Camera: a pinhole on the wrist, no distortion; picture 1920 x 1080 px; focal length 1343.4 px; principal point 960.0 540.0 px. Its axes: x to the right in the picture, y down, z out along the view. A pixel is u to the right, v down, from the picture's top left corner.
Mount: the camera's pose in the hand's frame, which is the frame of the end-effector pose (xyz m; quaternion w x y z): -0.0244 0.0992 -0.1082 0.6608 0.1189 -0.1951 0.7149
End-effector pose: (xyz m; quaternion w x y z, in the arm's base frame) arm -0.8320 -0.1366 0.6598 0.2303 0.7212 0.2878 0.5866
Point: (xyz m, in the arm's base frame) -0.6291 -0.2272 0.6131
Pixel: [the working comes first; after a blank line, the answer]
In the camera's frame: 0.1077 0.0043 0.3018

1439.3 559.0
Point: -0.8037 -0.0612 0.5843
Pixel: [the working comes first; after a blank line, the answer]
In the camera's frame: -0.1178 -0.0345 0.2212

244.2 330.6
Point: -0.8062 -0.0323 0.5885
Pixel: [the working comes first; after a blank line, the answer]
In the camera's frame: -0.1381 -0.0554 0.2245

133.5 208.5
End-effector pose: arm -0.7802 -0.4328 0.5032 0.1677 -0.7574 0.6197 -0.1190
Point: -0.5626 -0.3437 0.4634
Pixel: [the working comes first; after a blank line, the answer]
In the camera's frame: -0.1608 0.0031 0.3436

331.5 551.9
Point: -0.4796 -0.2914 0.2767
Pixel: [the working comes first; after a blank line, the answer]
In the camera's frame: -0.0765 0.0070 0.5369

768.5 557.4
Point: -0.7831 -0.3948 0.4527
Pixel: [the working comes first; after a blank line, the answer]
In the camera's frame: -0.0061 -0.0031 0.1782

914.3 516.7
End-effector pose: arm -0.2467 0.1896 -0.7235 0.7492 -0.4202 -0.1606 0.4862
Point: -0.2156 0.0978 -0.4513
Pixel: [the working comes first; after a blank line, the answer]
In the camera's frame: -0.2154 0.0774 0.3441

119.1 842.2
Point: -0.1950 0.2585 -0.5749
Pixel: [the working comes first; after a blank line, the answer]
In the camera's frame: -0.1353 -0.0948 0.2703

287.5 68.9
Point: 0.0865 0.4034 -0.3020
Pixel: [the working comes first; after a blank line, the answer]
In the camera's frame: -0.4557 -0.2940 0.4502

outside the picture
